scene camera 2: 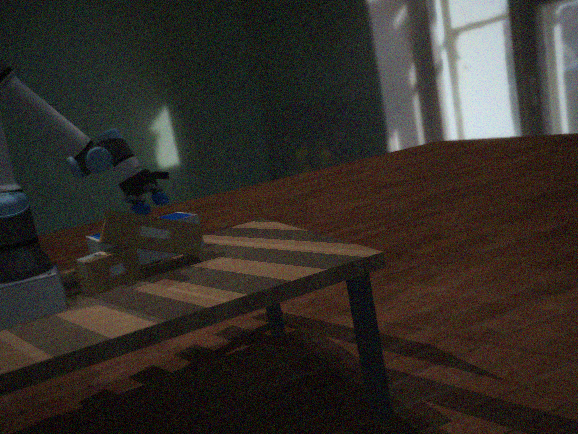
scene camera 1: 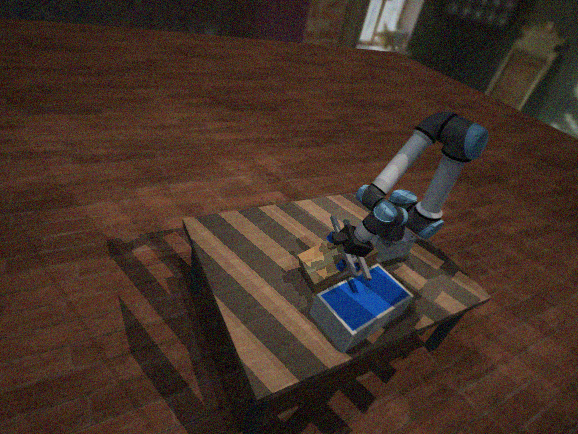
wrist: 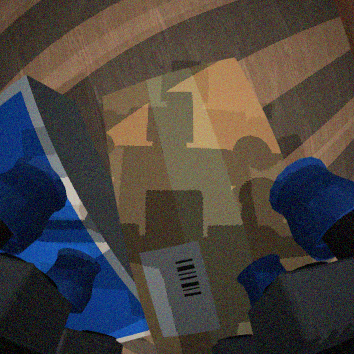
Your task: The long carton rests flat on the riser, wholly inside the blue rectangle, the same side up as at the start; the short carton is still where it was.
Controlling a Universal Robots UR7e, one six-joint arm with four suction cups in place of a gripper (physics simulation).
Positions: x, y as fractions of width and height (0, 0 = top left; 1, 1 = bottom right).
Observation:
My suction head (wrist: 0.87, 0.55) is stuck to a long carton (scene camera 2: 0.21, 0.53).
The long carton shows as well in scene camera 1 (scene camera 1: 0.55, 0.61) and in the wrist view (wrist: 0.54, 0.44).

